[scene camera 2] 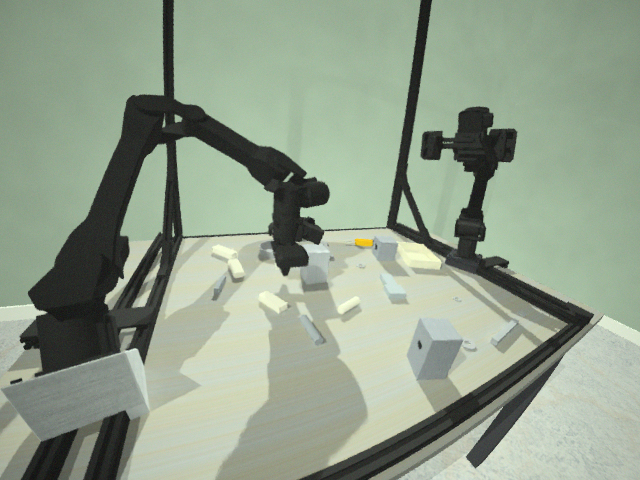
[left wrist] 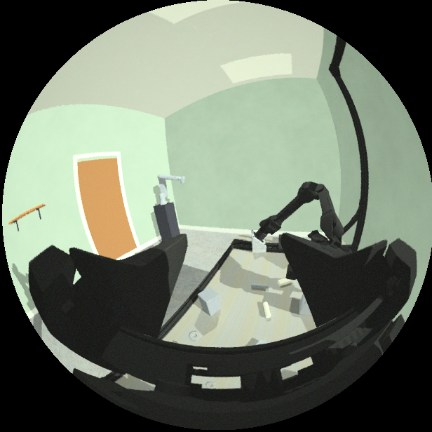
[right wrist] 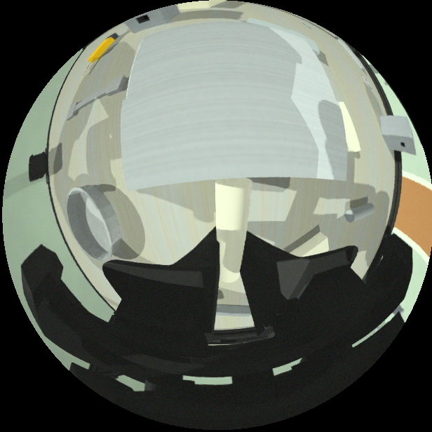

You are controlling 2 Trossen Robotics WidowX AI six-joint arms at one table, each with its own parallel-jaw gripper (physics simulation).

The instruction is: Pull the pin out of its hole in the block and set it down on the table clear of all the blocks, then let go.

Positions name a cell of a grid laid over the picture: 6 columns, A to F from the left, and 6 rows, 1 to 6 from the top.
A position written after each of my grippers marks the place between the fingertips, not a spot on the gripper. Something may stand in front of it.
my left gripper: scene camera 2 E2; left wrist D4; not seen in the right wrist view (out of frame)
